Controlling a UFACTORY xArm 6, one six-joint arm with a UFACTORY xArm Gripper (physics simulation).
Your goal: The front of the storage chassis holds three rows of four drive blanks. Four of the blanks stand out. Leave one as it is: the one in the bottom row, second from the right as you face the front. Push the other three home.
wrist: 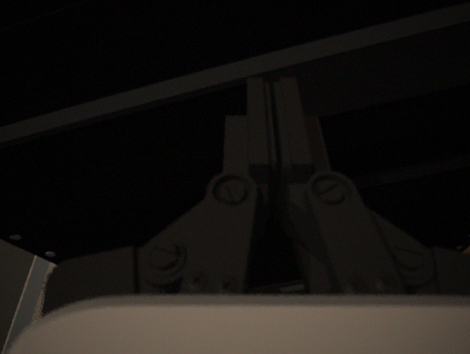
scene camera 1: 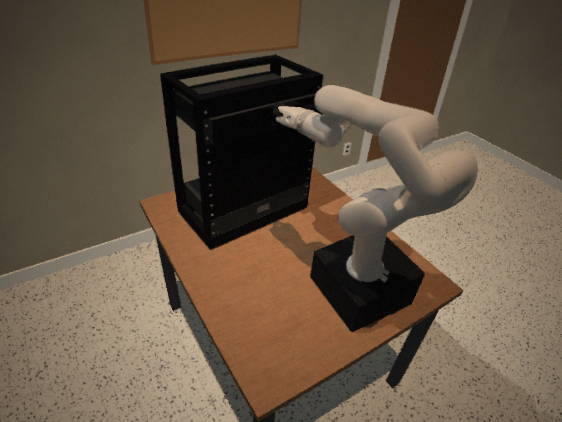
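The storage chassis [scene camera 1: 250,162] is a near-black front in the black rack. Its separate drive blanks cannot be made out in the scene view, nor which stand out. My gripper [scene camera 1: 277,111] [wrist: 267,111] is shut and empty, its fingertips at the upper part of the chassis front, right of the middle. In the wrist view a grey lit strip [wrist: 150,96] runs slantwise behind the fingertips. A slightly paler dark face [wrist: 380,75] shows to their right; whether it is a blank is too dark to tell. Contact at the fingertips cannot be told.
The open-framed black rack [scene camera 1: 204,175] stands on the wooden table [scene camera 1: 260,300], with a grey lower panel [scene camera 1: 235,218] below the chassis. The arm's black base block [scene camera 1: 335,285] sits on the table in front of the rack. The arm reaches across from the right.
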